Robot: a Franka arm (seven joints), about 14 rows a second.
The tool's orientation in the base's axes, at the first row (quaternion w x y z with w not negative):
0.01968, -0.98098, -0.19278, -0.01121
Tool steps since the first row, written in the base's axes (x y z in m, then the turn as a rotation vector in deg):
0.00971, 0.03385, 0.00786, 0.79, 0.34, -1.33
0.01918, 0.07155, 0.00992, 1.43, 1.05, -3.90
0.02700, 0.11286, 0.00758, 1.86, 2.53, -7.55
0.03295, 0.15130, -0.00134, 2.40, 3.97, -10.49
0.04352, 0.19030, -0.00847, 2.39, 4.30, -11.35
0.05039, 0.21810, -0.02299, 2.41, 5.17, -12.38
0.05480, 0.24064, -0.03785, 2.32, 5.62, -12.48
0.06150, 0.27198, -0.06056, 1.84, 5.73, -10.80
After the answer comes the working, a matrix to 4 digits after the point.
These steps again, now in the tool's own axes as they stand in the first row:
0.02201, -0.02790, -0.00626, 0.82, 0.03, 1.35
0.04507, -0.05925, -0.00656, 1.60, -0.30, 3.96
0.06785, -0.09442, -0.00234, 2.45, -1.38, 7.68
0.08761, -0.12741, 0.00831, 3.41, -2.40, 10.68
0.11192, -0.15924, 0.01726, 3.50, -2.68, 11.56
0.12835, -0.18185, 0.03306, 3.82, -3.44, 12.62
0.14050, -0.20052, 0.04893, 3.90, -3.89, 12.74
0.15787, -0.22619, 0.07306, 3.55, -4.23, 11.06

The tool's axes in the first row as the columns of a matrix, in the base's axes (rounded; the answer above uses it unrounded):
0.9254, 0.3787, 0.0144
0.3778, -0.9249, 0.0429
0.0296, -0.0343, -0.9990

